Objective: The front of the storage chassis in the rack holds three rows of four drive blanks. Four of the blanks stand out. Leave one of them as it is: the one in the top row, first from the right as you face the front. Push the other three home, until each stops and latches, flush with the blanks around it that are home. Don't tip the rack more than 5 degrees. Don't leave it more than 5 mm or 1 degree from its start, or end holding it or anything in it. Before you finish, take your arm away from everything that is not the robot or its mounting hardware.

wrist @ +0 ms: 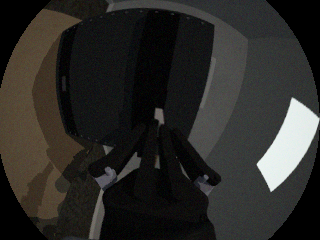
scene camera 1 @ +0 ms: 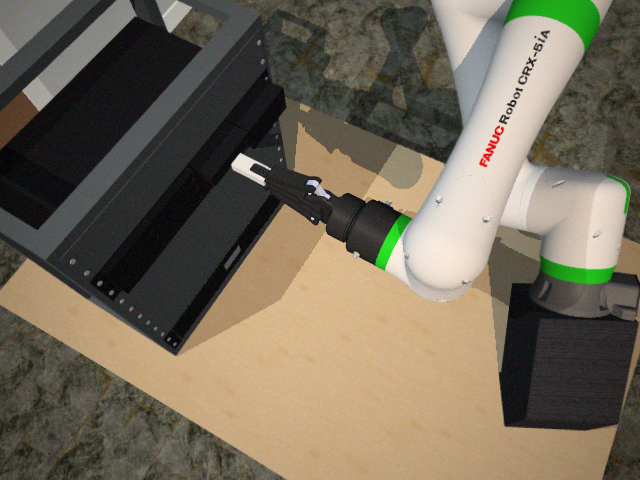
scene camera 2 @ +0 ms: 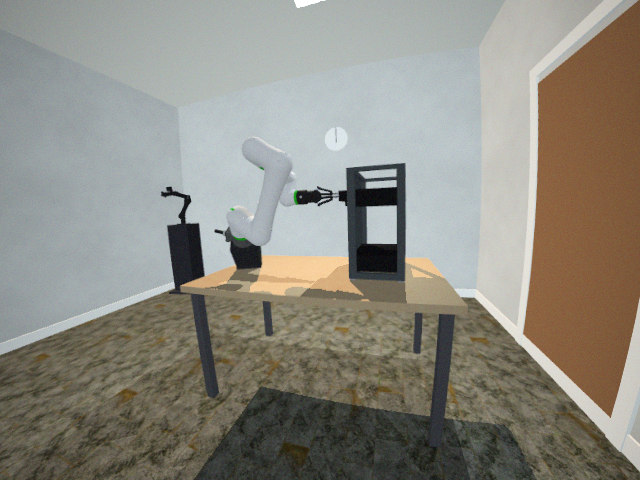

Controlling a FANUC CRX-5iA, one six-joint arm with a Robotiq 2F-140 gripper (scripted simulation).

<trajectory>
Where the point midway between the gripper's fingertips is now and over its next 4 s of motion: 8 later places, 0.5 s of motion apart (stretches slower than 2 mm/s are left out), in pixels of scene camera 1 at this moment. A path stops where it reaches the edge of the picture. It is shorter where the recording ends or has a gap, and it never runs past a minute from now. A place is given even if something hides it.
The gripper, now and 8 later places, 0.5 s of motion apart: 236, 161; 236, 160; 233, 159; 230, 157; 226, 156; 222, 153; 219, 152; 218, 151; 217, 151
</trajectory>
